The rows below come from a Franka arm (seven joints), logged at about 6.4 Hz.
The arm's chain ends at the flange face. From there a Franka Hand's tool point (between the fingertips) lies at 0.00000 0.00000 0.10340 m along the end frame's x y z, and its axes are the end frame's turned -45 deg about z.
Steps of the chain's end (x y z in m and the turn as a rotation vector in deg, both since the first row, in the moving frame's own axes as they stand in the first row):
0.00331 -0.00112 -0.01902 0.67 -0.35 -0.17
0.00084 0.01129 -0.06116 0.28 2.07 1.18
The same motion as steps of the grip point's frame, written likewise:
0.00354 0.00025 -0.01903 0.72 0.23 -0.17
-0.00441 0.01089 -0.06123 -1.27 1.66 1.18

